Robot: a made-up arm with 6 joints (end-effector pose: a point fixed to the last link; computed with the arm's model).
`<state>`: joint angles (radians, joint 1 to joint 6).
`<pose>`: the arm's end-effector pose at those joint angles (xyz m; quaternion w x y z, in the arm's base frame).
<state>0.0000 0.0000 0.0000 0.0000 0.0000 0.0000</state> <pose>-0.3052 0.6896 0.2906 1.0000 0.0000 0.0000 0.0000</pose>
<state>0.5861 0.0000 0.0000 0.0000 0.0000 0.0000</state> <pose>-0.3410 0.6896 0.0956 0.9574 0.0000 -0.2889 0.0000</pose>
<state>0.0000 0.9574 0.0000 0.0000 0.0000 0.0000</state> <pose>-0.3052 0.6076 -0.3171 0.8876 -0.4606 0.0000 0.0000</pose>
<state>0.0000 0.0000 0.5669 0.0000 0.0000 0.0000</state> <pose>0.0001 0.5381 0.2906 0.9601 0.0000 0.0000 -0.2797</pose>
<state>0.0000 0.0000 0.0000 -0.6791 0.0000 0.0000</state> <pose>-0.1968 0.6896 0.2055 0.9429 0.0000 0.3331 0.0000</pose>
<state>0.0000 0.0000 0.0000 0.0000 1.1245 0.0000</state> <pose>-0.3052 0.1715 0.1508 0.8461 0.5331 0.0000 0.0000</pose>
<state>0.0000 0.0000 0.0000 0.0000 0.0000 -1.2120</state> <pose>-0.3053 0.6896 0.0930 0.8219 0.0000 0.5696 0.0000</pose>
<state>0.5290 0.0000 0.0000 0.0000 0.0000 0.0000</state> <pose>-0.3426 0.6896 0.1151 0.9652 0.0000 -0.2614 0.0000</pose>
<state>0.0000 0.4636 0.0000 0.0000 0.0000 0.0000</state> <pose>-0.3052 0.7240 -0.0133 0.9733 -0.2297 0.0000 0.0000</pose>
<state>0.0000 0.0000 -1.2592 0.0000 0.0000 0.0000</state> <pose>-0.9506 0.3759 0.2906 0.8083 0.0000 0.0000 0.5888</pose>
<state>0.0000 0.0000 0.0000 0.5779 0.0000 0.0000</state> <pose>-0.4230 0.6896 0.2950 0.9585 0.0000 -0.2849 0.0000</pose>
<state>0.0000 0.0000 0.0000 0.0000 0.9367 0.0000</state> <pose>-0.3052 0.2417 0.2139 0.8923 0.4514 0.0000 0.0000</pose>
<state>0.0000 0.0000 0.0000 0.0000 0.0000 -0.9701</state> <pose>-0.2858 0.6896 0.1301 0.8847 0.0000 0.4663 0.0000</pose>
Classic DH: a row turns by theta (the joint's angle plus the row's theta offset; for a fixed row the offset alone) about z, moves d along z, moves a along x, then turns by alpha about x. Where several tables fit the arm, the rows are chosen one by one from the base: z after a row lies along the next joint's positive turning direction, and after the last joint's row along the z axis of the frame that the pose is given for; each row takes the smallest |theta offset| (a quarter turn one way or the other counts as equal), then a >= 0, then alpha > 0; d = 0 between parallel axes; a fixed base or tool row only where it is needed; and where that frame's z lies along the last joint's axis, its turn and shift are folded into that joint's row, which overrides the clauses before.
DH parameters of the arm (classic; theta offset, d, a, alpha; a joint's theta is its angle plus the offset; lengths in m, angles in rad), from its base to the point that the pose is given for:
base (fixed): 0 0.1338 0 1.5708
joint 1: -1.5708 -0.0631 0.068 1.5708
joint 2: -1.5708 0.4126 0.0267 -1.5708
joint 3: 1.5708 -0.0288 0.0411 -1.5708
joint 4: -1.5708 -0.4517 0.285 -1.5708
joint 5: 0 -0.0763 -0.3823 1.5708
joint 6: 1.5708 -0.1481 0.1426 -1.5708
tool (fixed): 0 0.0987 0 0

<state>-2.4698 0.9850 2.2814 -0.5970 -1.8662 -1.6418</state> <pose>-0.2325 -0.3772 0.0821 0.5761 0.6207 -0.0606 0.5284</pose>
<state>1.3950 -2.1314 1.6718 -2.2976 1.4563 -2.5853</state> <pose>0.1908 -0.0891 -0.0752 0.9769 -0.0288 -0.1572 -0.1421</pose>
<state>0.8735 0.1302 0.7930 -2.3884 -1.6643 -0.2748</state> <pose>-0.1194 0.9838 0.1910 0.6816 -0.3023 0.5391 0.3917</pose>
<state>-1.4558 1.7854 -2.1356 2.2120 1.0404 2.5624</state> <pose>-0.1594 -0.1362 0.7894 0.5819 0.1650 0.0168 -0.7961</pose>
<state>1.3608 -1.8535 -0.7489 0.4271 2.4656 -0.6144</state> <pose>-0.3902 0.3340 -0.0243 0.5597 -0.0587 -0.1328 -0.8159</pose>
